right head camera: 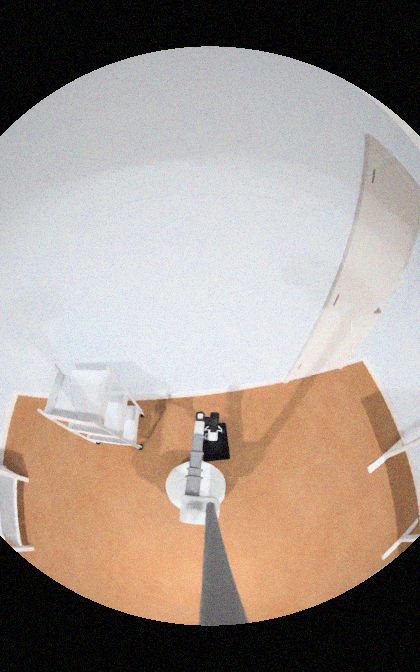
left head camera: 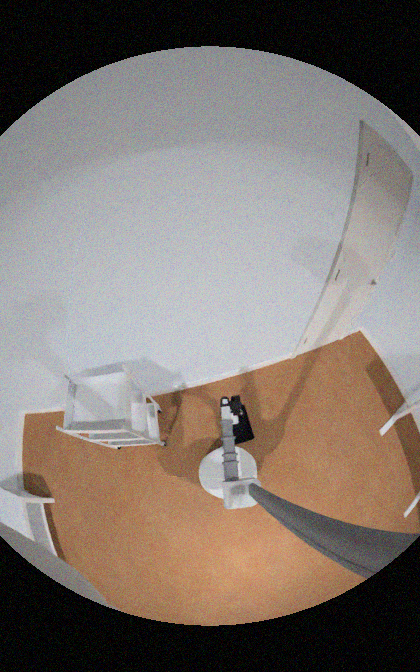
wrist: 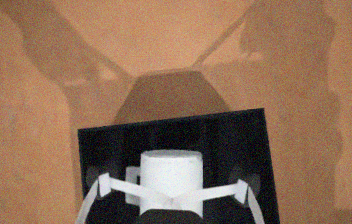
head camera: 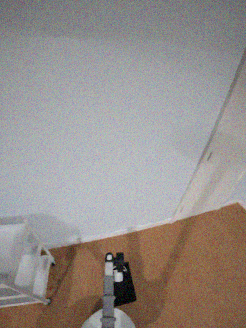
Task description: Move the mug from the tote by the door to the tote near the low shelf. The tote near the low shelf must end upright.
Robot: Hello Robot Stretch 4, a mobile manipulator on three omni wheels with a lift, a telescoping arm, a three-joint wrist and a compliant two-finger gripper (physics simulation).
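Frame: origin at the robot's base, x back, y right, z up, level; centimetres.
Seen in the pictures: gripper, fingertip midpoint: (wrist: 173,175).
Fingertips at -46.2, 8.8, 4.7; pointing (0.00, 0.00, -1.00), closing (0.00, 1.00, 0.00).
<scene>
Offsets run from my fingertips to a thing's top centre, as dx, dy, dz. "*": to the spot under its first point.
A white mug {* +3.7, -0.2, +0.7} (head camera: 118,276) (left head camera: 234,419) (right head camera: 213,436) (wrist: 171,175) is inside the black tote {+8.3, +1.9, +2.5} (head camera: 128,295) (left head camera: 245,431) (right head camera: 218,452) (wrist: 225,129) on the floor. It seems to lie on its side, with its handle at the left in the wrist view. My gripper (right head camera: 213,431) (wrist: 173,175) is open, one finger on each side of the mug, with space between each finger and the mug. The dark fingertip pads are hard to see against the tote, and the height above the mug is unclear. I cannot make out the tote near the low shelf.
A white cart-like frame (head camera: 25,301) (left head camera: 111,429) (right head camera: 80,415) stands left of the arm by the wall. A pale door (head camera: 200,175) (left head camera: 370,220) (right head camera: 377,240) is at the right. White furniture parts (left head camera: 397,419) (right head camera: 385,460) show at the right edge, and others (left head camera: 37,499) (right head camera: 10,505) at the left.
</scene>
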